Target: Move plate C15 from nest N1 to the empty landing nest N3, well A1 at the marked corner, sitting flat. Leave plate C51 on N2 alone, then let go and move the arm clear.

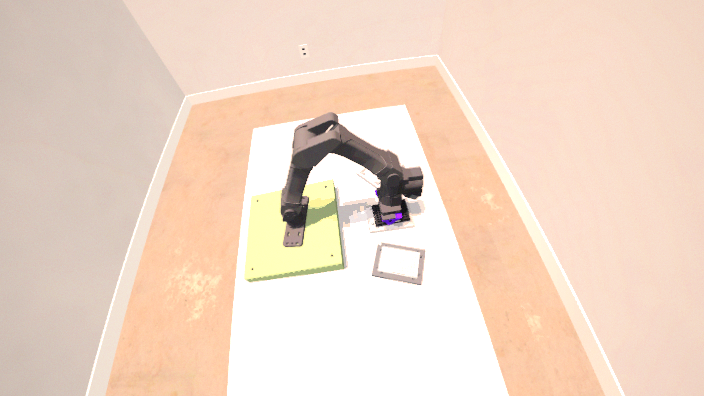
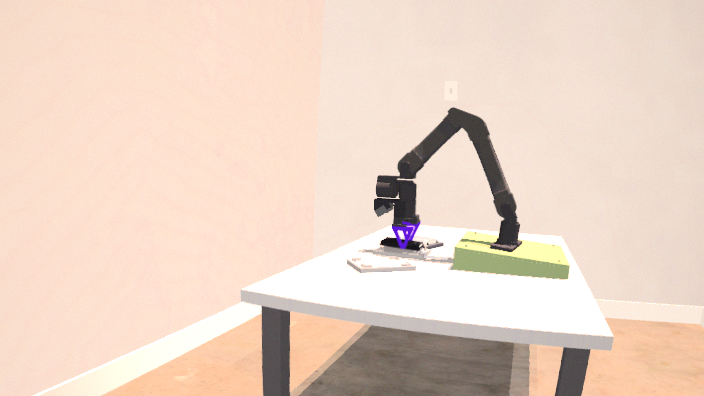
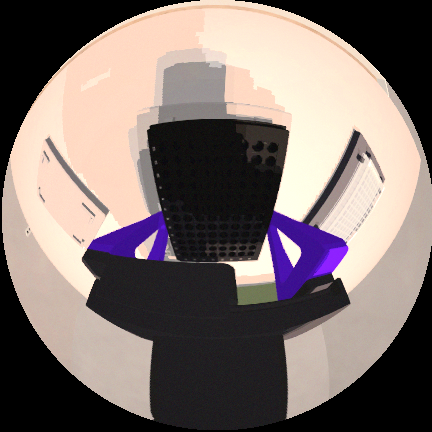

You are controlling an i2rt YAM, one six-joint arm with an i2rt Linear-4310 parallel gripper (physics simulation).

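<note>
Plate C15 (image 1: 379, 213) (image 2: 390, 242) (image 3: 217, 181) is a black well plate. My gripper (image 1: 391, 218) (image 2: 404, 243) (image 3: 217, 214), with purple fingers, is shut on its two long sides. The plate is level and very low over the pale nest N1 (image 1: 386, 229) (image 2: 386, 252); I cannot tell whether it touches. The empty grey-framed nest N3 (image 1: 378, 261) (image 2: 382, 265) (image 3: 60, 177) lies in front of it. The white plate C51 (image 1: 364, 174) (image 2: 432, 243) (image 3: 358, 189) sits on its nest behind the gripper, partly hidden by the arm.
The arm's base stands on a sloped green block (image 1: 271, 238) (image 2: 514, 259) at the left of the white table (image 1: 343, 332) (image 2: 429, 306). The arm's links arch above the table behind the nests.
</note>
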